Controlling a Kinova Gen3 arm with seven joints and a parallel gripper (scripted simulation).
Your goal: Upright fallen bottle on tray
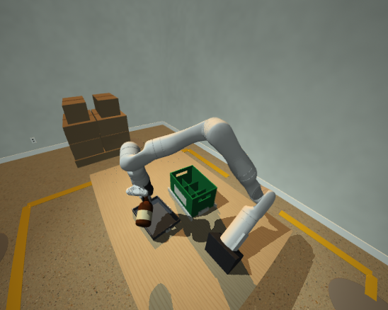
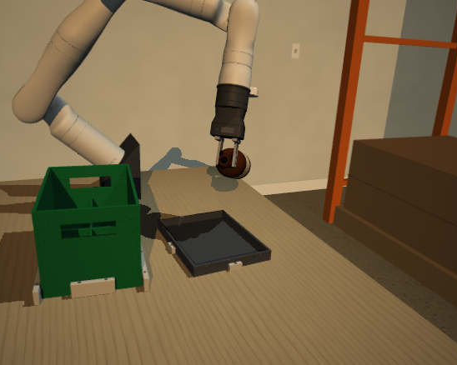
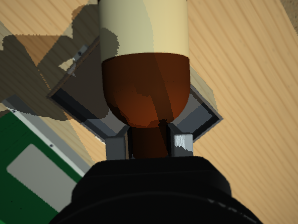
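Now: the brown bottle 40 mm behind my hand, 20 mm to the left of it and 20 mm below it. Round my hand: dark tray (190 mm below, 40 mm to the right, 30 mm ahead); then green crate (310 mm to the right, 120 mm below, 40 mm ahead).
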